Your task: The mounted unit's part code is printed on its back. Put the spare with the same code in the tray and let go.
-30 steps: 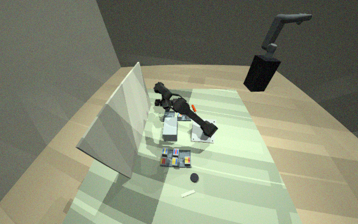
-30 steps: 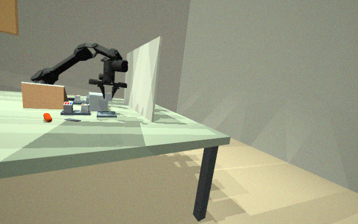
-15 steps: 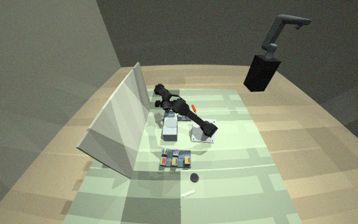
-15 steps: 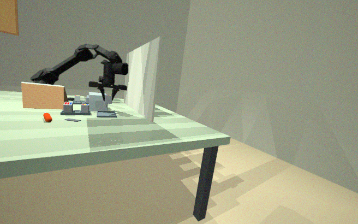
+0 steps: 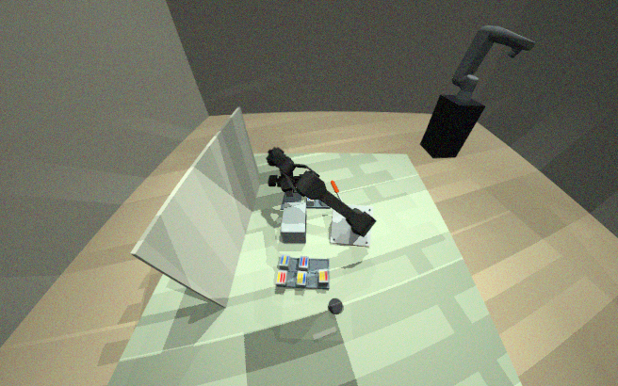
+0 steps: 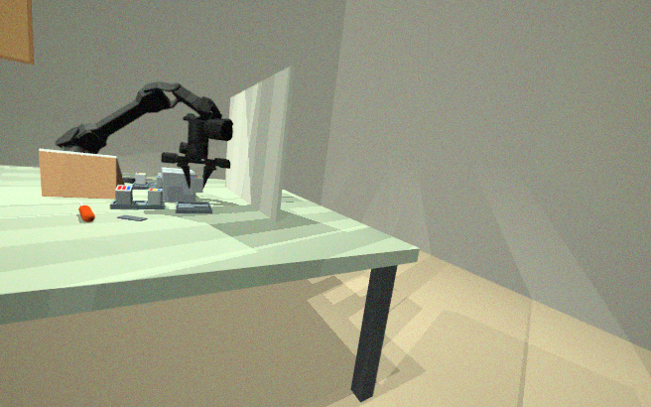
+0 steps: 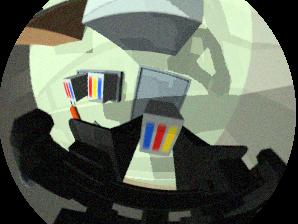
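The flat dark tray is 6 cm below my gripper tip. Also, from my gripper tip: grey mounted unit: 2 cm behind, 19 cm to the left, 1 cm below; then tall grey upright panel: 22 cm ahead, 16 cm to the left, 16 cm above.
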